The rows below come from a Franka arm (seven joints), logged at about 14 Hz.
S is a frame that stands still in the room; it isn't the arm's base.
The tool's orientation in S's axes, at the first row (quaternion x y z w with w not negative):
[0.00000 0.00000 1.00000 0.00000]
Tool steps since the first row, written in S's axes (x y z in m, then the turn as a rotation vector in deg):
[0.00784 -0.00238 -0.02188 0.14 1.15 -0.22]
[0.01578 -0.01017 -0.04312 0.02 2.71 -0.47]
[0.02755 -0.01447 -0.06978 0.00 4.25 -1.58]
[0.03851 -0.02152 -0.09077 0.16 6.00 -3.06]
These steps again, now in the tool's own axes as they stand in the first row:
[-0.00784 0.00238 -0.02188 -0.14 -1.15 -0.22]
[-0.01578 0.01017 -0.04312 -0.02 -2.71 -0.47]
[-0.02755 0.01447 -0.06978 0.00 -4.25 -1.58]
[-0.03851 0.02152 -0.09077 -0.16 -6.00 -3.06]

